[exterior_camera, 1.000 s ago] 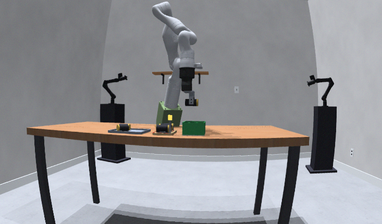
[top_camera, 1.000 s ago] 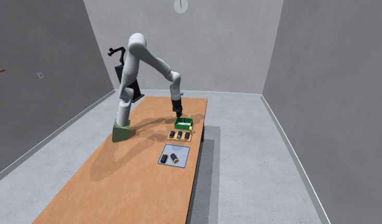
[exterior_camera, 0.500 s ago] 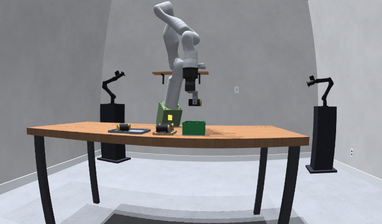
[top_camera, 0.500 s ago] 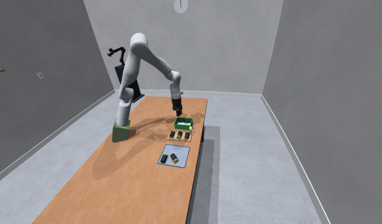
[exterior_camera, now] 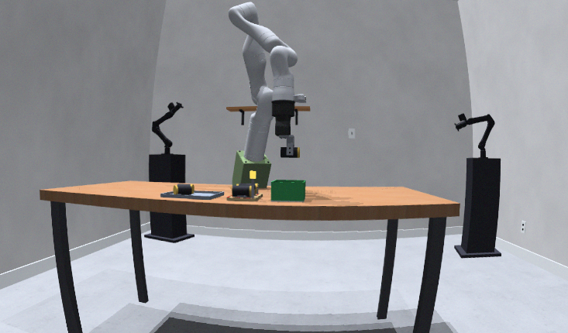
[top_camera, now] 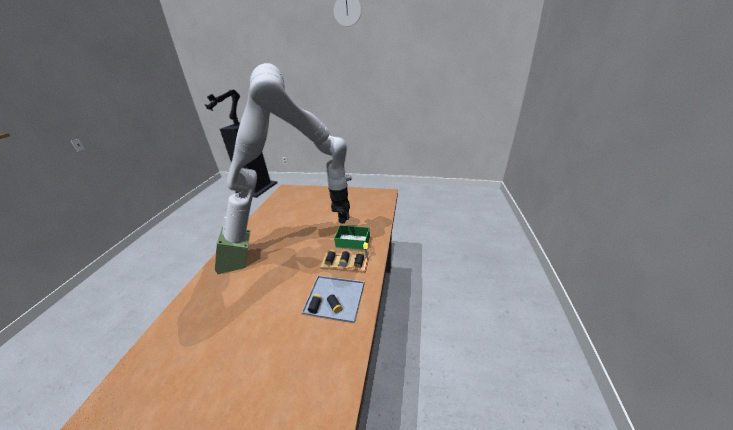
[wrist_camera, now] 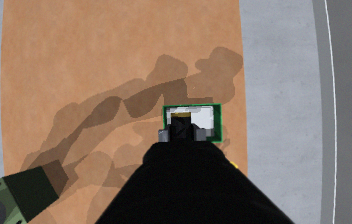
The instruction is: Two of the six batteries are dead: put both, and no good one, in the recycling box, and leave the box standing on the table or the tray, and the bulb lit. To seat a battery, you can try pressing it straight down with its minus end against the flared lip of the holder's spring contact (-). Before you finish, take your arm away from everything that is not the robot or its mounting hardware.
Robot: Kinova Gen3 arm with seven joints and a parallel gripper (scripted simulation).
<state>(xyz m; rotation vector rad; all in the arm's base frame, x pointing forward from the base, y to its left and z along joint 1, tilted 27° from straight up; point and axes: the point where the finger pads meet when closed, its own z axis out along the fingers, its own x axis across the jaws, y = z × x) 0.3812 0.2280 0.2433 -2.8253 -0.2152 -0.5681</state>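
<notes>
Now: the green recycling box 3 cm ahead of my hand, 1 cm to the left of it and 14 cm below it. Also, from my hand: grey tray 10 cm ahead, 31 cm to the right, 16 cm below.
</notes>
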